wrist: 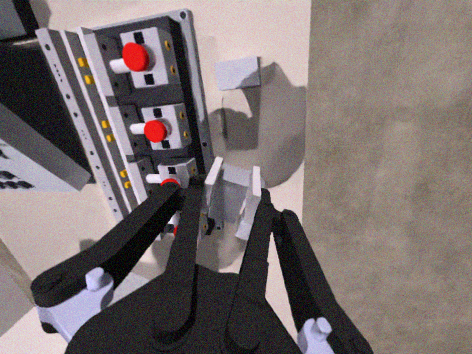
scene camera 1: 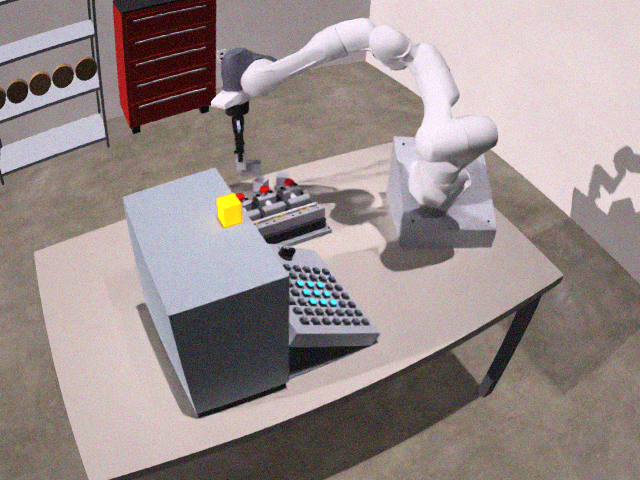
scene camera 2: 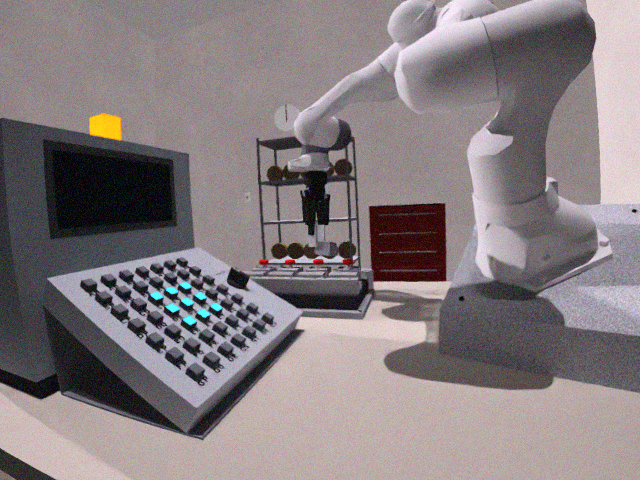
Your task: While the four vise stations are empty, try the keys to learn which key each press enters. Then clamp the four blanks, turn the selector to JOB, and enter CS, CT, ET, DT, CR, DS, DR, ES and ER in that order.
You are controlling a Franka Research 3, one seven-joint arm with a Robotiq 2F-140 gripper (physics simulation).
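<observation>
My gripper [scene camera 1: 239, 161] [scene camera 2: 313, 238] [wrist: 235, 173] is shut on a grey blank [scene camera 1: 252, 166] [scene camera 2: 326, 249] [wrist: 232, 197], held above the table beyond the vise fixture [scene camera 1: 289, 219] [scene camera 2: 325, 285] [wrist: 194, 67]. Another blank [wrist: 237, 73] lies beside the fixture. A further light piece [wrist: 243, 229] is partly hidden by the fingers. No blank shows in the two stations at the top of the wrist view; the fingers partly hide the others. The key panel [scene camera 1: 336, 338] [scene camera 2: 283, 310] has dark keys and a cyan group. The black selector [scene camera 1: 286, 252] [scene camera 2: 237, 278] is at its far end; its setting is unreadable.
The large console [scene camera 1: 206, 248] [scene camera 2: 118, 242] stands beside the key panel, with a dark screen [scene camera 2: 111, 191] and a yellow cube [scene camera 1: 229, 210] [scene camera 2: 105, 127] on top. Red-capped handles [wrist: 135, 56] [wrist: 155, 131] rise from the vises. The table edge lies right of the gripper in the wrist view.
</observation>
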